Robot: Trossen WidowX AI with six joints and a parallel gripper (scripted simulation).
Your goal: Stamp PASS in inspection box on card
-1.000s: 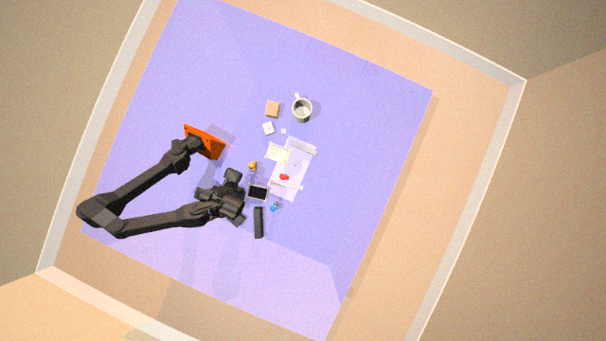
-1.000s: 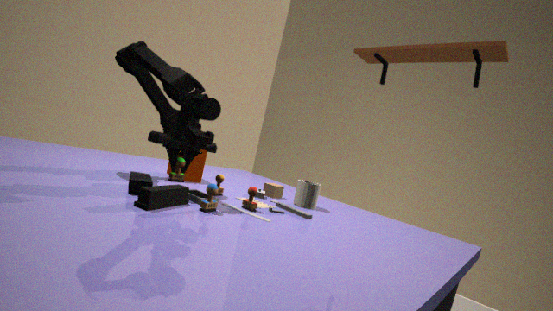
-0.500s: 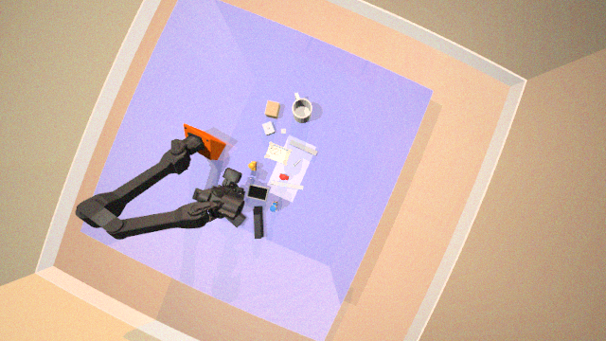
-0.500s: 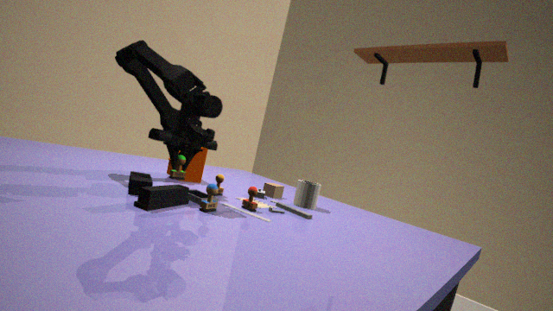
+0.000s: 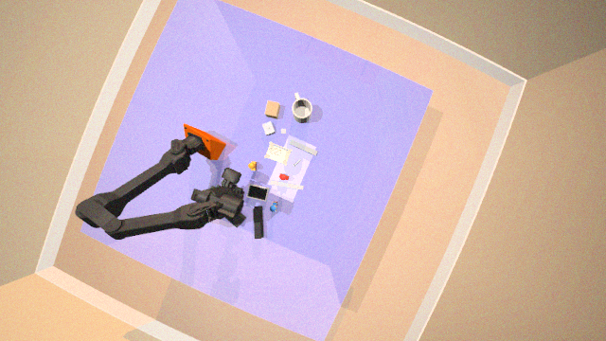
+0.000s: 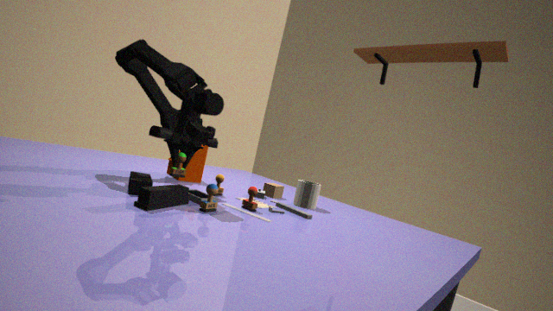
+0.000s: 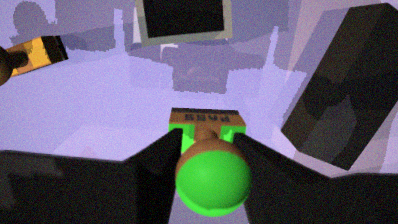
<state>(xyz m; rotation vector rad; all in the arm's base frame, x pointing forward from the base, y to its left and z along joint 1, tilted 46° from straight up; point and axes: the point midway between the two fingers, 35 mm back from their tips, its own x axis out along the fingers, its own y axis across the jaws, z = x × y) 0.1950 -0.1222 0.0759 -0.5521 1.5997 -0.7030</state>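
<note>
Now: gripper tip 9 cm short of the ink pad, 2 cm to the right of it and 6 cm above it. The rest, counted from my gripper tip: blue stamp: 18 cm ahead, 1 cm to the right, 5 cm below; then green stamp: right at my gripper tip; then orange-knobbed stamp: 3 cm ahead, 12 cm to the left, 5 cm below.
</note>
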